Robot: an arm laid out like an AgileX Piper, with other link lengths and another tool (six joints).
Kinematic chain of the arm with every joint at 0, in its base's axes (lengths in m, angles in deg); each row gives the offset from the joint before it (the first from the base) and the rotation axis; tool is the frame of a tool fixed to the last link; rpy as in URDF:
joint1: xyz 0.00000 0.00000 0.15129 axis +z
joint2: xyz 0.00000 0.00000 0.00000 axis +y
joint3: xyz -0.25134 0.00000 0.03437 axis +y
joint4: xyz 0.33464 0.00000 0.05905 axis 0.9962 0 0.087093
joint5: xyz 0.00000 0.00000 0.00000 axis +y
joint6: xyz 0.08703 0.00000 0.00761 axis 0.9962 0 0.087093
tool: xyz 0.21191 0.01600 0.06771 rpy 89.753 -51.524 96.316
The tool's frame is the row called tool.
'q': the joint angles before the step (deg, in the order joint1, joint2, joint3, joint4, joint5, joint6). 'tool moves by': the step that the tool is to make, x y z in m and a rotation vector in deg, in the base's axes. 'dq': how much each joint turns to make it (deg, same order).
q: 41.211, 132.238, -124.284, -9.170, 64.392, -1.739
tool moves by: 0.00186, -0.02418, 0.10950, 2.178, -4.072, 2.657
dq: -2.616, -8.220, -3.624, 1.930, 6.487, -6.814
